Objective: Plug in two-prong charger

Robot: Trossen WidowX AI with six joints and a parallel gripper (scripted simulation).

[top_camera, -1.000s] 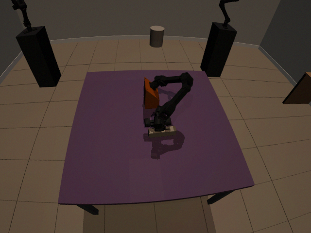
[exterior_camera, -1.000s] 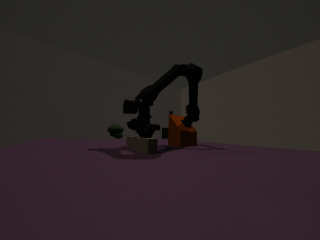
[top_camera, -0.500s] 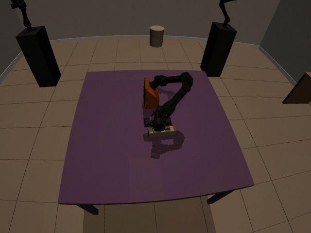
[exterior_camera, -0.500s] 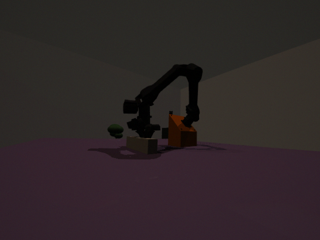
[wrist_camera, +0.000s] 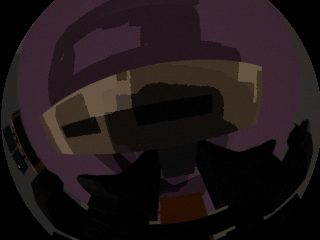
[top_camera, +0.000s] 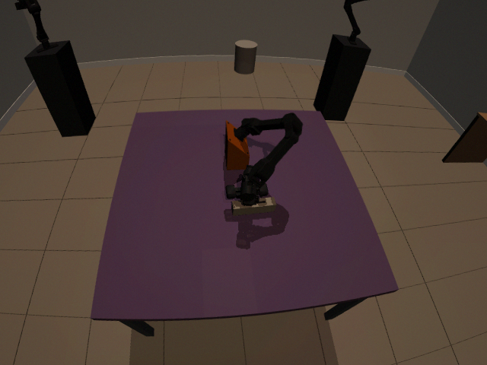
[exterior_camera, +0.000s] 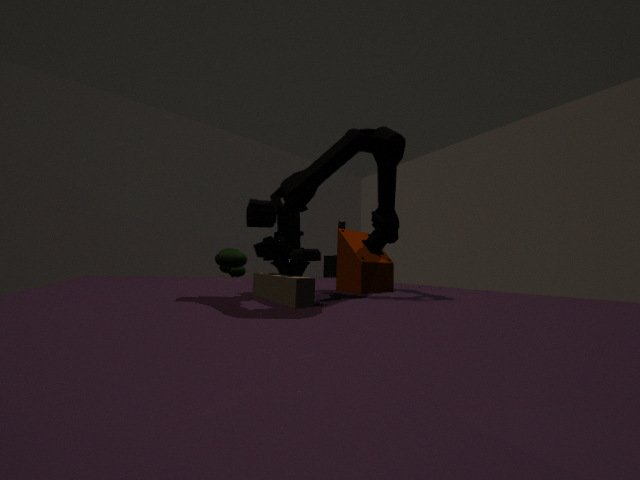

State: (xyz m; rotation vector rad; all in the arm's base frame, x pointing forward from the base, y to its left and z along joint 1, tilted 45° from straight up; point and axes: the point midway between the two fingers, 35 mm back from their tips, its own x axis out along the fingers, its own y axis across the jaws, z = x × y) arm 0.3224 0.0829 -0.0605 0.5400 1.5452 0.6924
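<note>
My gripper tip is 20 mm short of the dark two-prong charger and 10 mm below it.
</note>
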